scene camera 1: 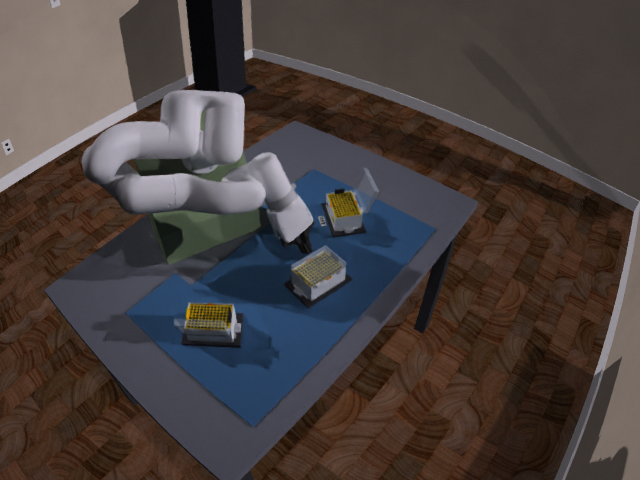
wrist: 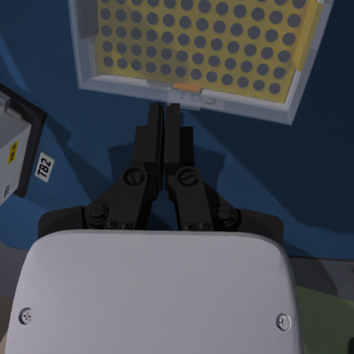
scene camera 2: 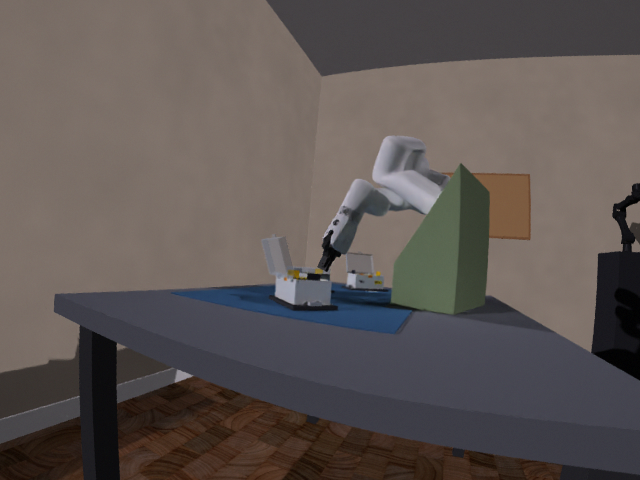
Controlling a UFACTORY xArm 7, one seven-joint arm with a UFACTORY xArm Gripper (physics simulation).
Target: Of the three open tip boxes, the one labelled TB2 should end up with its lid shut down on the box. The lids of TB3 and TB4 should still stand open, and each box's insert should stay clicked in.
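Where they show: gripper, fingertip midpoint: (scene camera 1: 307, 251) (scene camera 2: 322, 269); arm's base, origin of the base link: (scene camera 2: 449, 212).
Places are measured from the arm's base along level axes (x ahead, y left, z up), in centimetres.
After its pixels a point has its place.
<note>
My gripper (scene camera 1: 308, 250) {x 37.0, y 1.7, z -19.1 cm} (scene camera 2: 323, 268) {x 37.0, y 1.7, z -19.1 cm} (wrist: 165, 120) is shut and empty, its tips beside the labelled side of the middle box (scene camera 1: 328, 285) {x 46.2, y -1.5, z -23.8 cm} (wrist: 250, 111). That box's label starts with TB; the last character is unclear. A clear lid appears to lie over its yellow insert (wrist: 195, 55). TB2's box (scene camera 1: 345, 223) {x 36.6, y 21.2, z -23.3 cm} (scene camera 2: 305, 291) {x 29.6, y 31.4, z -23.0 cm} (wrist: 11, 145) is beyond it in scene camera 1, beside the TB2 card (scene camera 1: 322, 221) {x 28.5, y 20.7, z -26.5 cm} (wrist: 45, 166). Its clear lid (scene camera 1: 367, 191) {x 37.7, y 31.2, z -16.7 cm} (scene camera 2: 277, 255) {x 35.6, y 33.7, z -16.0 cm} stands open. The third box (scene camera 1: 209, 335) (scene camera 2: 364, 281) {x 29.2, y -25.3, z -23.1 cm} has its lid (scene camera 2: 360, 263) {x 33.8, y -36.5, z -16.4 cm} open; its label is unreadable. Yellow inserts show in the boxes.
Each box stands on a dark base on the blue mat (scene camera 1: 258, 377) {x 48.4, y -33.6, z -26.7 cm} (scene camera 2: 372, 320) {x 14.6, y 34.1, z -26.7 cm}. The mat lies on the grey table (scene camera 1: 180, 413) {x 40.3, y -53.6, z -27.0 cm} (scene camera 2: 465, 361) {x -0.4, y 52.8, z -27.0 cm}. A green wedge-shaped block (scene camera 1: 191, 237) {x 6.0, y -13.5, z -19.9 cm} (scene camera 2: 439, 268) {x 2.5, y 12.3, z -16.2 cm} stands by the arm's base.
</note>
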